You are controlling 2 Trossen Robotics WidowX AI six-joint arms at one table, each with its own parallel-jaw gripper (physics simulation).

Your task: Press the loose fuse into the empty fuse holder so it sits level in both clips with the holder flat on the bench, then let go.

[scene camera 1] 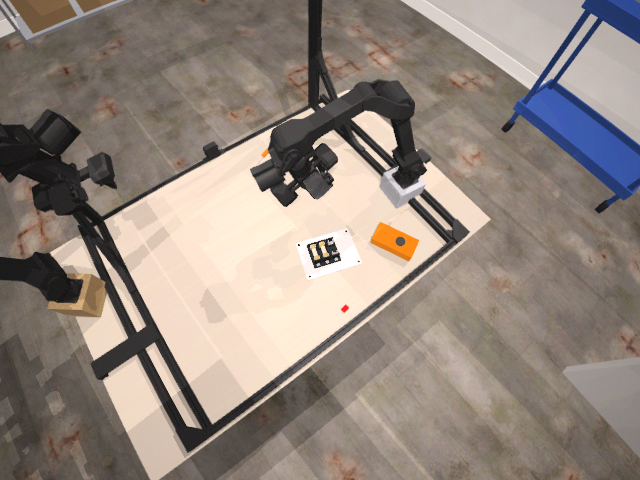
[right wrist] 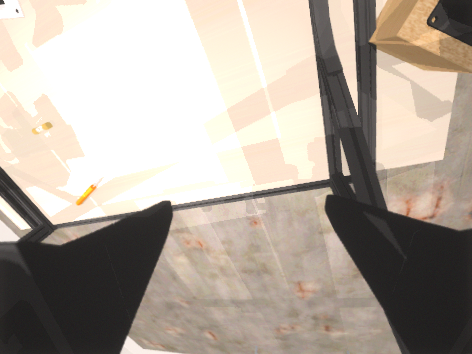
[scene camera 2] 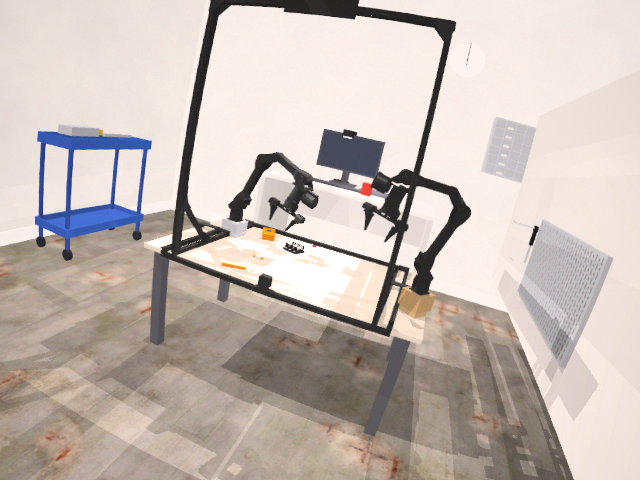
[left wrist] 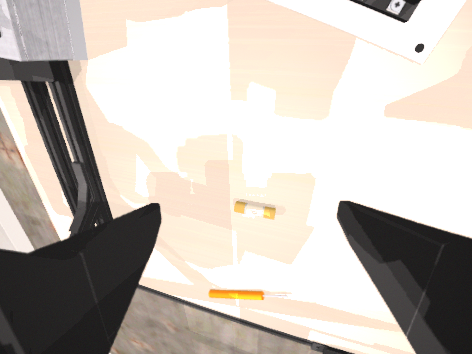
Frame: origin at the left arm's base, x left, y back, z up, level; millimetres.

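Seen in the pictures: left gripper, fingertip midpoint: (scene camera 2: pixel 277 225) (left wrist: pixel 250 210); right gripper, fingertip midpoint: (scene camera 1: pixel 99 195) (right wrist: pixel 249 204) (scene camera 2: pixel 374 236); left arm's base at its link origin: (scene camera 1: pixel 405 178) (scene camera 2: pixel 235 219); right arm's base at its link origin: (scene camera 1: pixel 69 290) (scene camera 2: pixel 419 291).
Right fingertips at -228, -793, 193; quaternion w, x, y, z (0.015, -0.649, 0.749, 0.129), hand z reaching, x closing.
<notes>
Offsets run from my right fingertips to a thing's top centre, as dx, dy, dz.
The loose fuse @[+40, +502, -255] (scene camera 2: pixel 258 255) (left wrist: pixel 255 210) (right wrist: pixel 42 128), pale with brass end caps, lies flat on the bench; the left arm hides it in scene camera 1. The black fuse holder (scene camera 1: pixel 324 252) (scene camera 2: pixel 294 248) sits on a white plate (scene camera 1: pixel 349 259) (left wrist: pixel 365 37). Two fuses sit in it; its slot on the right in scene camera 1 is empty. My left gripper (scene camera 1: pixel 301 192) (scene camera 2: pixel 280 223) (left wrist: pixel 250 210) is open and empty above the loose fuse, which shows between its fingertips in the left wrist view. My right gripper (scene camera 2: pixel 376 233) (right wrist: pixel 249 204) is open and empty, raised far from the fuse.
An orange block @[+374, +662, -236] (scene camera 1: pixel 385 240) (scene camera 2: pixel 268 234) with a dark disc lies beside the white plate. A small red piece @[+469, +422, -261] (scene camera 1: pixel 344 308) (scene camera 2: pixel 314 245) lies near the bench edge. An orange-handled screwdriver @[-137, +484, -257] (scene camera 2: pixel 233 266) (left wrist: pixel 236 294) (right wrist: pixel 86 194) lies near the fuse. A black frame surrounds the work area.
</notes>
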